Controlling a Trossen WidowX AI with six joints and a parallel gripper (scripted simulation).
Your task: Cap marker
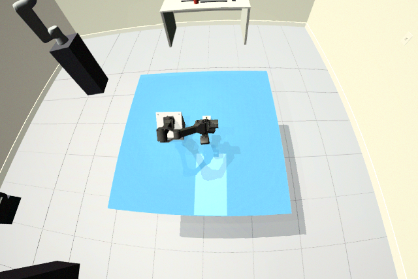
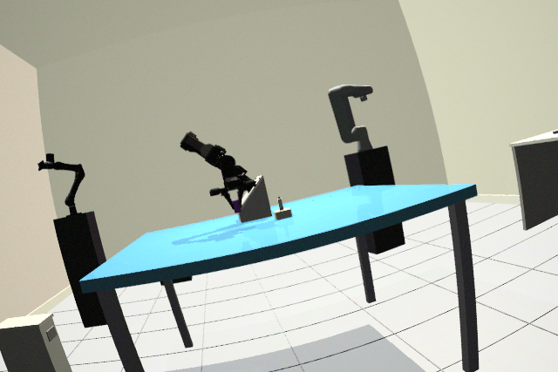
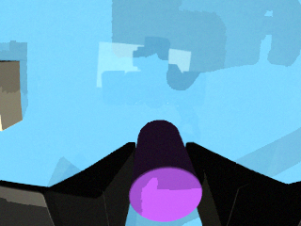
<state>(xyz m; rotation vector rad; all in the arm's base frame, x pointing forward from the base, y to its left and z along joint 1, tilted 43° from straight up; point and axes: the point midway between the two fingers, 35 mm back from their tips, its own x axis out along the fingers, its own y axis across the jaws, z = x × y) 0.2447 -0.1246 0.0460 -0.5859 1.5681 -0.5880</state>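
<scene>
Now: the holder block 17 cm to the left of my gripper tip, 6 cm below it and 2 cm ahead of it. From my gripper tip the other things lie so: marker cap 1 cm above.
</scene>
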